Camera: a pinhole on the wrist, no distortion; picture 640 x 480 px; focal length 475.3 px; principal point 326.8 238.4 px. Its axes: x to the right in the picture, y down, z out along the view. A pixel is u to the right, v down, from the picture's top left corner.
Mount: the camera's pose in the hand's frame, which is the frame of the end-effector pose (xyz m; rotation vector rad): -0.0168 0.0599 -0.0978 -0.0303 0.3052 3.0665
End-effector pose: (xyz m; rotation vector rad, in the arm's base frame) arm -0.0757 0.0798 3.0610 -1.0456 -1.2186 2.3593
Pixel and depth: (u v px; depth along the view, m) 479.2 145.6 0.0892
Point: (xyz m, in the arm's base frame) -0.0268 0.0058 3.0004
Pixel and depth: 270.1 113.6 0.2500
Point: -0.1694 -0.0956 2.9693
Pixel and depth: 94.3 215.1 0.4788
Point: -0.4778 -0.1233 2.9722
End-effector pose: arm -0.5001 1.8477 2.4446 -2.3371 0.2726 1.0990
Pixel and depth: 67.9 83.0 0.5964
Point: -0.7346 1.8200 1.8345
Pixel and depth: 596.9 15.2 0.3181
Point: -0.8523 1.7049 2.3896
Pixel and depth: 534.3 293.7 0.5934
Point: -1.0555 2.0005 2.3590
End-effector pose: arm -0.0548 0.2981 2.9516 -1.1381 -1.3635 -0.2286
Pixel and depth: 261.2 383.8 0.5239
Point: -0.3319 0.6488 2.8937
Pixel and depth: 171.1 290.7 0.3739
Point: -0.1466 0.5925 2.9351
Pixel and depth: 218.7 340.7 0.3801
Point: -0.1917 0.5665 2.9183
